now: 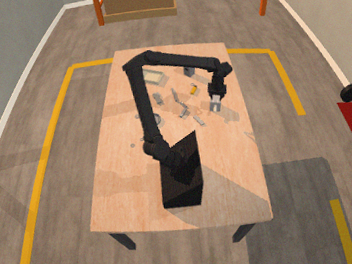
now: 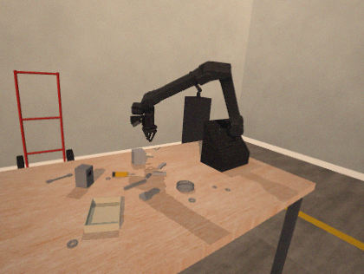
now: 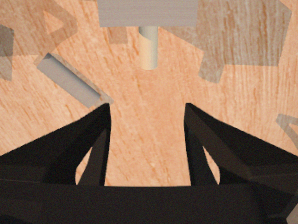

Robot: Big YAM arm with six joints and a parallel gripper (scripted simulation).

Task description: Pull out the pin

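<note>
My hand is 20 mm short of the pale pin, 10 mm to the left of it and 90 mm above it. Round my hand: darker grey block: 400 mm ahead, 80 mm to the left, 90 mm below; then yellow-handled screwdriver: 220 mm ahead, 90 mm to the left, 130 mm below; then light grey block: 50 mm ahead, 20 mm to the right, 100 mm below.
</note>
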